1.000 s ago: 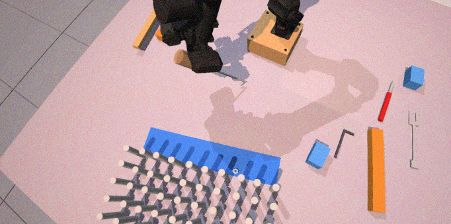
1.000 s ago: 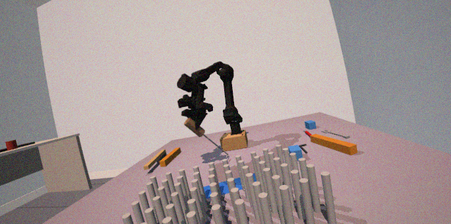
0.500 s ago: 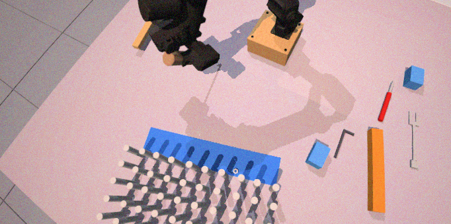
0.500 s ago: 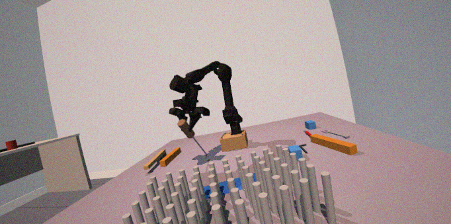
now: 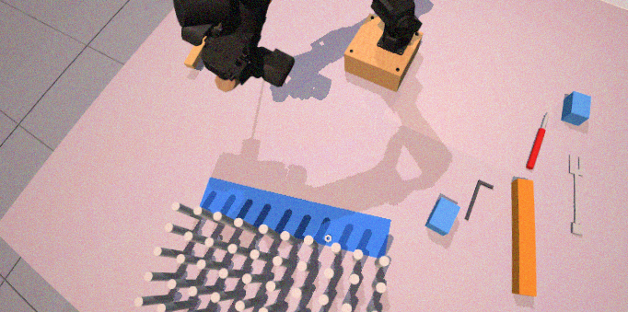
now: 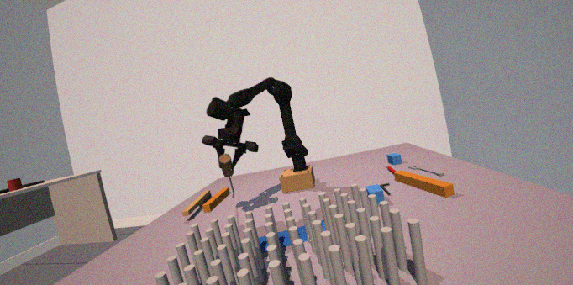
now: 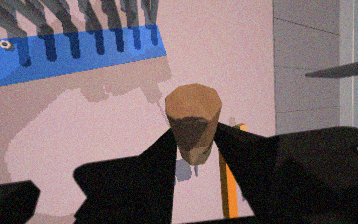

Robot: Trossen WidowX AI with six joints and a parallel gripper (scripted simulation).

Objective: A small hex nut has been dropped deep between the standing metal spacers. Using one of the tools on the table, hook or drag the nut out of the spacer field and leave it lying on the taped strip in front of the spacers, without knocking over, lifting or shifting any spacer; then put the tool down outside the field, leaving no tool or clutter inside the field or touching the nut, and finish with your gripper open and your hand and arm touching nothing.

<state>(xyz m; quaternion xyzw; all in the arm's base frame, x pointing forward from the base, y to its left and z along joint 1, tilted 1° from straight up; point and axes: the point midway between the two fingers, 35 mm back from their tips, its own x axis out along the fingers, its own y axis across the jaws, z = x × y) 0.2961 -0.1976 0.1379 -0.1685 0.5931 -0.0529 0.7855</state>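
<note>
Now: the tool with brown wooden handle 7 cm behind my gripper tip, 3 cm to the right of it and 6 cm below it. Also, from my gripper tip: blue taped strip 15 cm ahead, 19 cm to the left, 18 cm below; then red screwdriver 28 cm behind, 59 cm to the left, 18 cm below; then black hex key 8 cm behind, 51 cm to the left, 18 cm below.
</note>
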